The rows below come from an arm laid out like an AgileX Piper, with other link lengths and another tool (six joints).
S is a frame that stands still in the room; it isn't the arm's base.
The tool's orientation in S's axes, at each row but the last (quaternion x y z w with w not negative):
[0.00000, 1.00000, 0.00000, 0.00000]
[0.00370, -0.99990, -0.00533, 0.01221]
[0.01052, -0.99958, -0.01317, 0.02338]
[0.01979, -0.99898, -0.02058, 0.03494]
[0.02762, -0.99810, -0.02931, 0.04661]
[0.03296, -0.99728, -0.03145, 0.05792]
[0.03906, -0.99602, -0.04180, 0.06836]
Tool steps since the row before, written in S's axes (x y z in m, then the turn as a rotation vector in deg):
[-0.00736, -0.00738, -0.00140, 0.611, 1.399, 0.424]
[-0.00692, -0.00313, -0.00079, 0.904, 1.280, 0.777]
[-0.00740, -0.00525, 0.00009, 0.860, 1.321, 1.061]
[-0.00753, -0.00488, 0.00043, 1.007, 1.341, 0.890]
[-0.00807, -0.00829, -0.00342, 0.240, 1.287, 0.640]
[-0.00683, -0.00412, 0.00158, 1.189, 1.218, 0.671]
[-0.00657, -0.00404, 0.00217, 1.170, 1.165, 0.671]
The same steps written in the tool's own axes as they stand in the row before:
[0.00736, -0.00738, 0.00140, -0.611, 1.399, -0.424]
[0.00692, -0.00309, 0.00093, -0.894, 1.282, -0.785]
[0.00751, -0.00509, 0.00012, -0.838, 1.331, -1.066]
[0.00774, -0.00457, -0.00009, -0.997, 1.338, -0.905]
[0.00819, -0.00805, 0.00370, -0.255, 1.309, -0.587]
[0.00723, -0.00357, -0.00101, -1.187, 1.184, -0.733]
[0.00711, -0.00335, -0.00154, -1.164, 1.132, -0.735]

